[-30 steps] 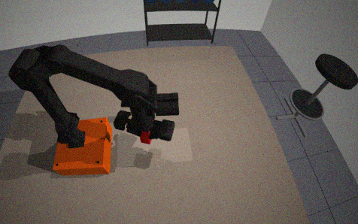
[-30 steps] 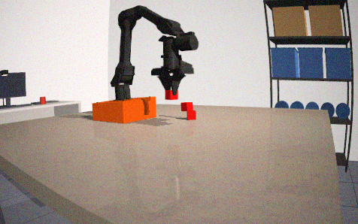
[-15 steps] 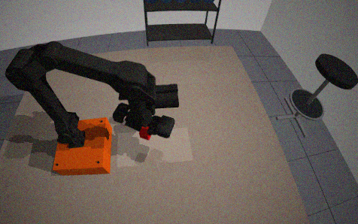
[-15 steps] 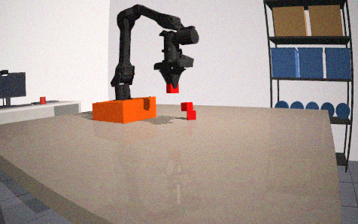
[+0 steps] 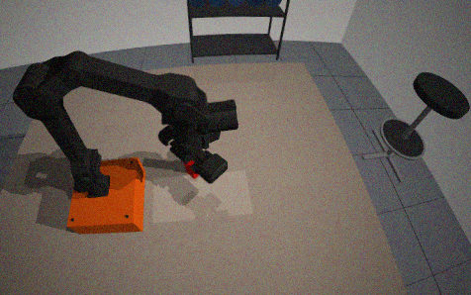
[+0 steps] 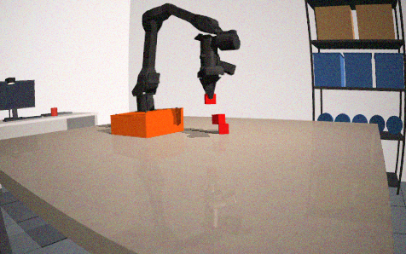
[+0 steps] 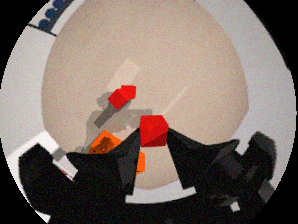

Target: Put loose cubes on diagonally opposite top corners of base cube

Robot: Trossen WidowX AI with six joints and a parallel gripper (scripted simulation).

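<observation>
The red base cube lies 11 cm below my gripper tip, 7 cm to the left of it and 1 cm ahead of it.
</observation>
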